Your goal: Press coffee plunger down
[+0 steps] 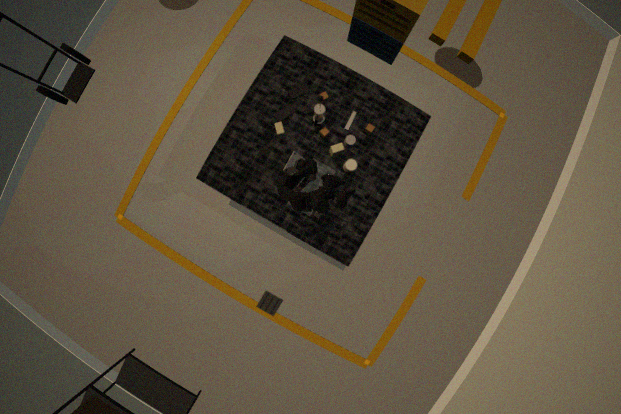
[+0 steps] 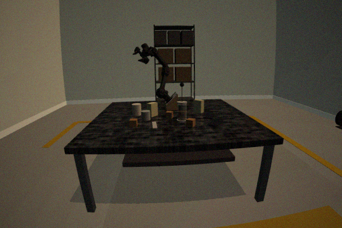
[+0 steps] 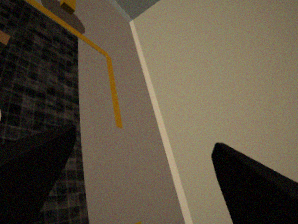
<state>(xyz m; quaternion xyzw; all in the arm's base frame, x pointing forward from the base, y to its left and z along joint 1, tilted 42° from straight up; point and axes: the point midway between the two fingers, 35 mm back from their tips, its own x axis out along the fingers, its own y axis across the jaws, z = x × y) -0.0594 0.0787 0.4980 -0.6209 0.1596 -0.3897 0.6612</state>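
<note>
The coffee press is 43 cm ahead of my gripper tip, 36 cm below it and 34 cm to the left of it.
</note>
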